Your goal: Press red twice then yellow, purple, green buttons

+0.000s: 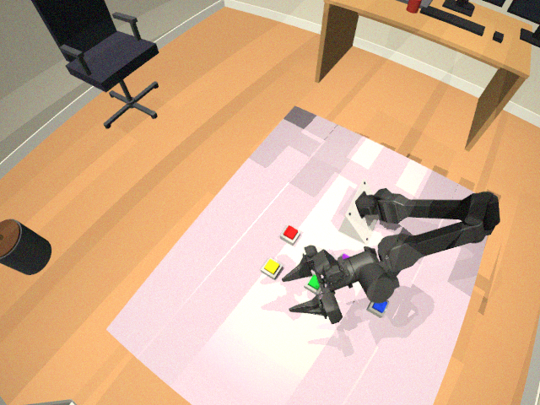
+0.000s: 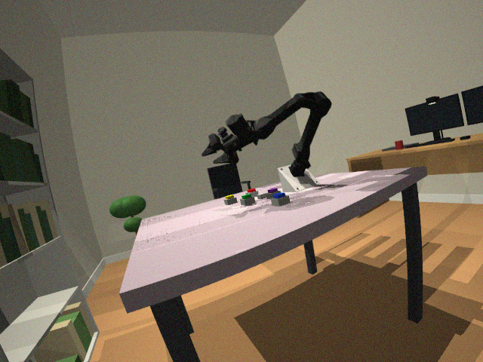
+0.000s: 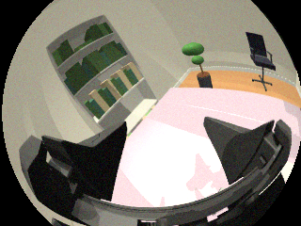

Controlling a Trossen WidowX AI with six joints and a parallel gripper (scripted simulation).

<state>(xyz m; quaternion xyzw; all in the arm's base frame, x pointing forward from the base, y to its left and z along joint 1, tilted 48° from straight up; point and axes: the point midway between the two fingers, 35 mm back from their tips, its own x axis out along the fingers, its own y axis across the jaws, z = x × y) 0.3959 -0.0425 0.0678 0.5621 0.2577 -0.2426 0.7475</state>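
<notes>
Right now my gripper tip is 200 mm past the red button, 190 mm above it and 130 mm to the left of it. Round my gripper tip: yellow button (190 mm below, 100 mm to the right, 80 mm behind); then green button (190 mm below, 120 mm behind, 20 mm to the left); then small grey block (210 mm below, 210 mm behind, 20 mm to the right).
</notes>
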